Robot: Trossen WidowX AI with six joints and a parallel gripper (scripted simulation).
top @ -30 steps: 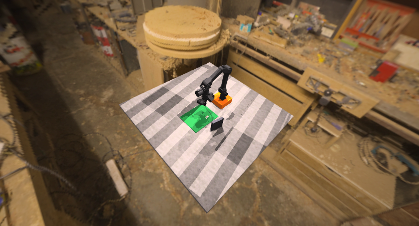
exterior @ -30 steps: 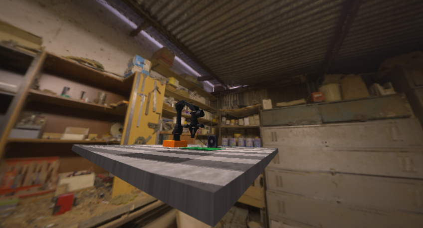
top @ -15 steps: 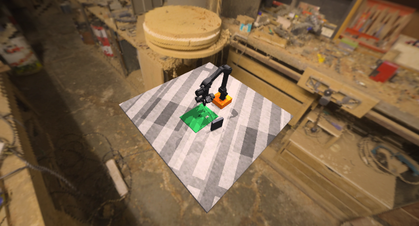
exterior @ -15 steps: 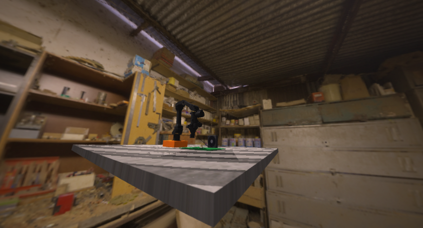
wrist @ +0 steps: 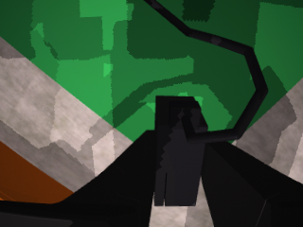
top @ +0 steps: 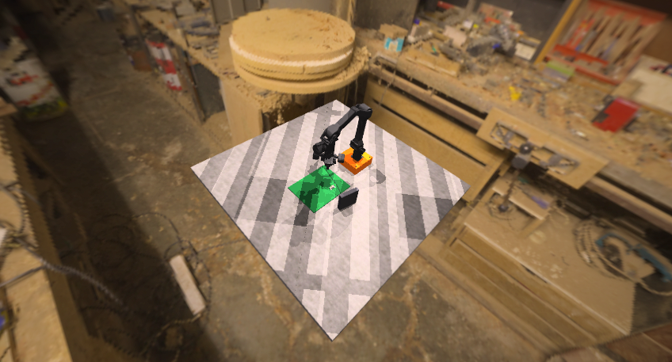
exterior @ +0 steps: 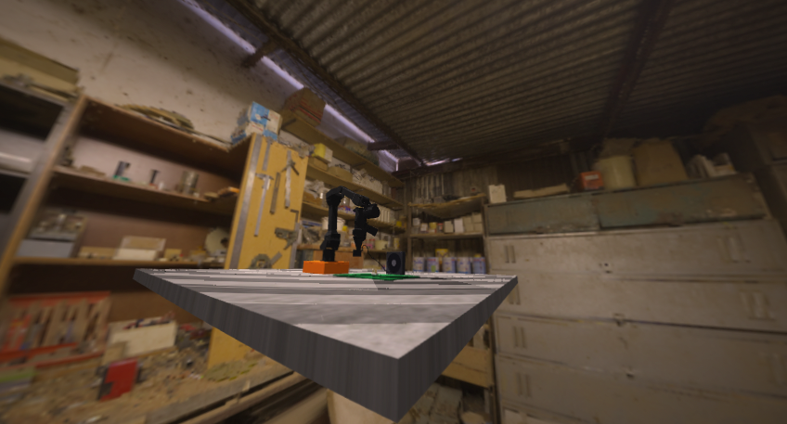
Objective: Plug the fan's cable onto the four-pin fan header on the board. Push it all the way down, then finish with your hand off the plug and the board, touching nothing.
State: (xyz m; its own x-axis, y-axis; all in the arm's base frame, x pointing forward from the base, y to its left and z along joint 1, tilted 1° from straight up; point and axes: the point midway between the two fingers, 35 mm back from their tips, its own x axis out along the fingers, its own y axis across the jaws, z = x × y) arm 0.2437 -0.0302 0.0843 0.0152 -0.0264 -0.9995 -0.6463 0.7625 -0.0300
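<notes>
Right now the black fan plug is 1 cm behind my gripper tip. Round my gripper tip: pale header key 4 cm ahead, 9 cm to the left, 9 cm below; green board 9 cm ahead, 3 cm to the left, 12 cm below; white fan header 4 cm ahead, 8 cm to the left, 10 cm below.
</notes>
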